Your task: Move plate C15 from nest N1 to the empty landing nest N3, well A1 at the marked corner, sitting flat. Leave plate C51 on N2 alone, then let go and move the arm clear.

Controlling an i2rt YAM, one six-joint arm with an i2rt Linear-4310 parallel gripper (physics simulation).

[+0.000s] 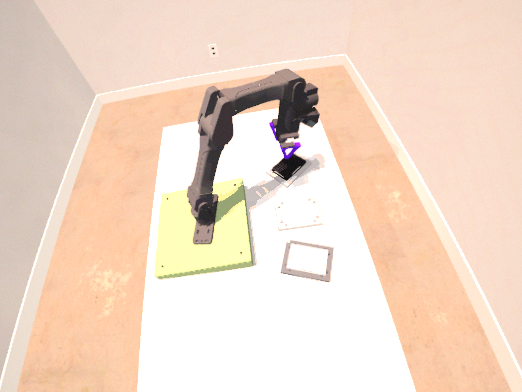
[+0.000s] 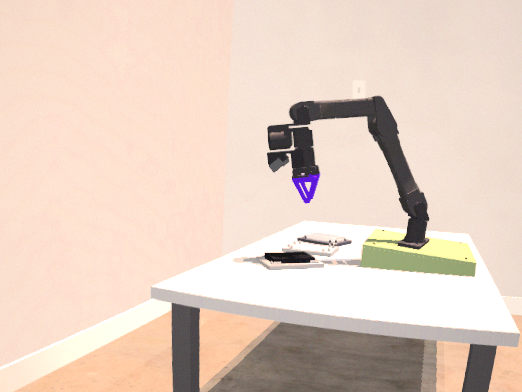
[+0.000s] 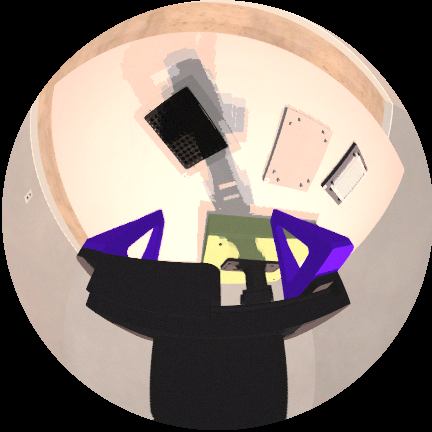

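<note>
A black well plate [image 1: 289, 167] [image 2: 289, 257] [image 3: 186, 128] lies flat on a pale nest [image 1: 287, 183] [image 2: 295, 266] at the far end of the row. The empty landing nest N3 [image 1: 300, 215] [image 2: 310, 248] [image 3: 298, 150], pale with small corner pins, is in the middle. A white plate [image 1: 307, 259] [image 2: 325, 238] [image 3: 348, 176] lies on a grey nest [image 1: 286, 260] at the other end. Plate labels and the A1 corner mark are unreadable, so I cannot tell C15 from C51. My gripper [image 1: 284, 150] [image 2: 307, 201] [image 3: 217, 214] is open and empty, fingers down, well above the black plate's end of the table.
The arm stands on a thick yellow-green base block [image 1: 175, 225] [image 2: 415, 266] beside the row of nests. All of it is on a white table [image 1: 225, 330] [image 2: 350, 300]. The arm's shadow falls across the table by the black plate. Walls rise beyond the table.
</note>
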